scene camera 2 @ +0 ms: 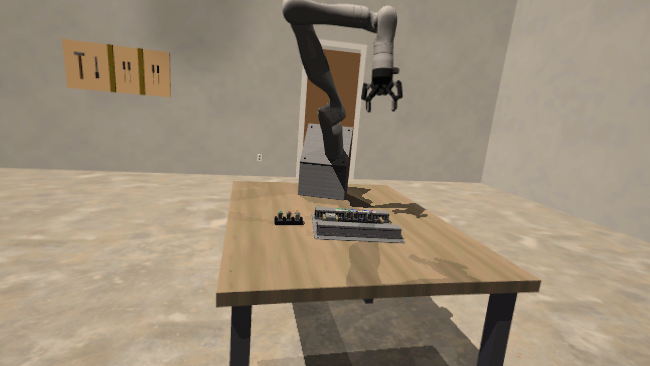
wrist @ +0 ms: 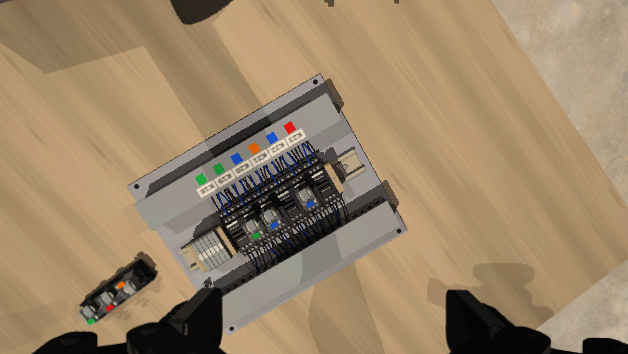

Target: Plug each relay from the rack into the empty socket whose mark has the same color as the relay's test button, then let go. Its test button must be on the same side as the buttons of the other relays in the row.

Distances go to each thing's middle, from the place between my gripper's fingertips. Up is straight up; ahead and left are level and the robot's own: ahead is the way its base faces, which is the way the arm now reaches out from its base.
Scene:
I see my gripper 400 mm above the pale duct cover (wrist: 377,222), 110 mm to the left of it and 70 mm short of it.

